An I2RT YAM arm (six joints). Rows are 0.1 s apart.
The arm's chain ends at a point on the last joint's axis. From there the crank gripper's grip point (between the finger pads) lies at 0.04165 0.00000 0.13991 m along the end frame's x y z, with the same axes.
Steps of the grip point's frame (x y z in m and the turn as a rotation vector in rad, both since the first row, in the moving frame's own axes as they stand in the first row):
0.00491 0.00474 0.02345 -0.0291 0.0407 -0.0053
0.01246 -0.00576 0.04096 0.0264 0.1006 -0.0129
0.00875 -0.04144 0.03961 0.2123 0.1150 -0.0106
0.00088 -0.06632 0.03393 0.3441 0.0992 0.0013
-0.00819 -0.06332 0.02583 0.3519 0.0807 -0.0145
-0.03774 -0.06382 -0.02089 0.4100 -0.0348 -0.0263
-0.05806 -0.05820 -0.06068 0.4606 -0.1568 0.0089
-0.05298 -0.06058 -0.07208 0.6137 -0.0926 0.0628
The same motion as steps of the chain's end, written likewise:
-0.00076 0.00093 0.02532 -0.0291 0.0407 -0.0053
-0.00135 -0.00150 0.04591 0.0264 0.1006 -0.0129
-0.00675 -0.01201 0.04846 0.2123 0.1150 -0.0106
-0.01253 -0.01996 0.04684 0.3441 0.0992 0.0013
-0.01875 -0.01506 0.03824 0.3519 0.0807 -0.0145
-0.03223 -0.00677 -0.01040 0.4100 -0.0348 -0.0263
-0.03676 0.00494 -0.05080 0.4606 -0.1568 0.0089
-0.04321 0.01891 -0.05038 0.6137 -0.0926 0.0628

